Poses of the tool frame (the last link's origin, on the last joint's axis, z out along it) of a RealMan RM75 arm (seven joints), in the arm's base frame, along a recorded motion.
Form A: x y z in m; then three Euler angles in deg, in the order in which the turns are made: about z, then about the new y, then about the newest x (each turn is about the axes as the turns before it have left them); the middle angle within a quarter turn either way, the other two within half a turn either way.
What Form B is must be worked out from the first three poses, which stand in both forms.
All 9 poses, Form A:
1: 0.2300, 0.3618, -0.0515, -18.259, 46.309, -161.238
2: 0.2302, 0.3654, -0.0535, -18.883, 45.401, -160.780
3: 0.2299, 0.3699, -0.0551, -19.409, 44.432, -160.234
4: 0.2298, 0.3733, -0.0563, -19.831, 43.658, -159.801
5: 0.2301, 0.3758, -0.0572, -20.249, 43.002, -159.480
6: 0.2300, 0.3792, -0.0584, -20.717, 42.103, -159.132
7: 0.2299, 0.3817, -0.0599, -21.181, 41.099, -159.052
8: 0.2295, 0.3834, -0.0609, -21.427, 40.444, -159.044
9: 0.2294, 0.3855, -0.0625, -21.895, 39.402, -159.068
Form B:
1: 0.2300, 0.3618, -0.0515, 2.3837, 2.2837, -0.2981
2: 0.2302, 0.3654, -0.0535, 2.3567, 2.2956, -0.3139
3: 0.2299, 0.3699, -0.0551, 2.3286, 2.3077, -0.3322
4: 0.2298, 0.3733, -0.0563, 2.3058, 2.3172, -0.3472
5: 0.2301, 0.3758, -0.0572, 2.2863, 2.3253, -0.3595
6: 0.2300, 0.3792, -0.0584, 2.2630, 2.3368, -0.3755
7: 0.2299, 0.3817, -0.0599, 2.2446, 2.3515, -0.3890
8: 0.2295, 0.3834, -0.0609, 2.2343, 2.3613, -0.3973
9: 0.2294, 0.3855, -0.0625, 2.2171, 2.3771, -0.4102
